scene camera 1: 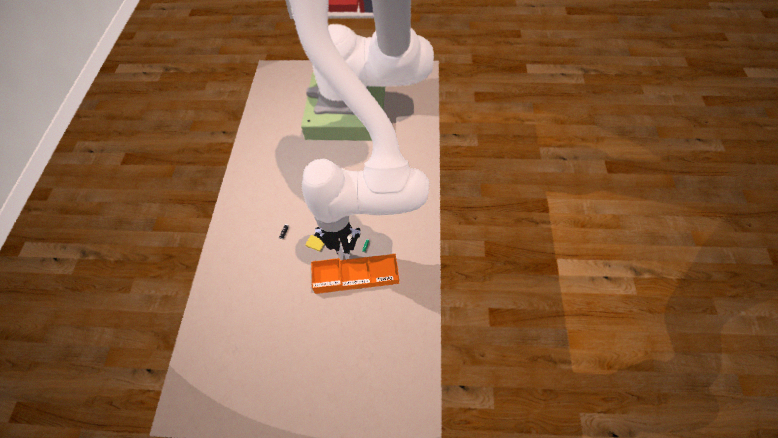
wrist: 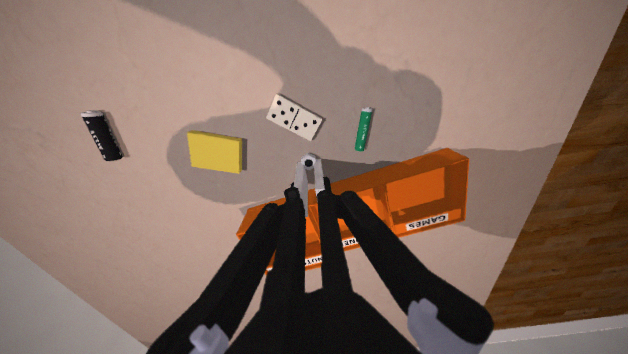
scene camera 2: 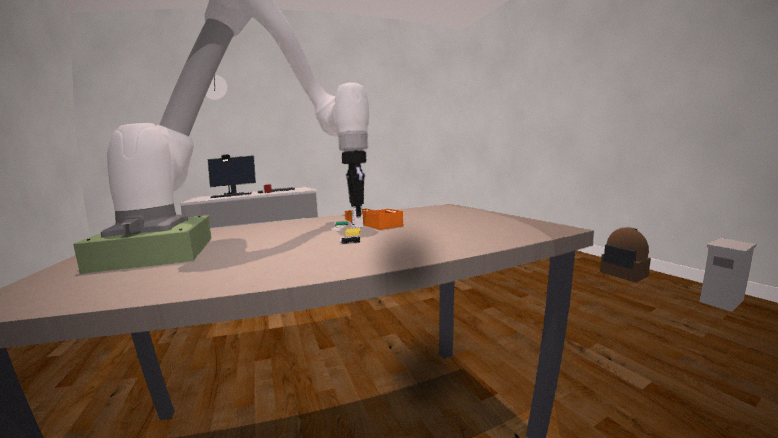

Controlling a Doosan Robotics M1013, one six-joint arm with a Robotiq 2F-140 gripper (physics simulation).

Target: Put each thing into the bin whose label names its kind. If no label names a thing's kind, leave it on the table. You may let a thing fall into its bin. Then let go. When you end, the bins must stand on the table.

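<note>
My gripper is shut on a small silver nut, low beside the orange three-part bin row. One label reads GAMES in the wrist view; the other two are partly hidden by the fingers. A white domino lies flat near the fingertips. A yellow block lies to one side. A green battery lies on the other side. A black battery lies beyond the yellow block.
The things and bins are on a pale table. The arm's green base block stands at the table's other end. In the wrist view, the table's edge runs beyond the GAMES bin.
</note>
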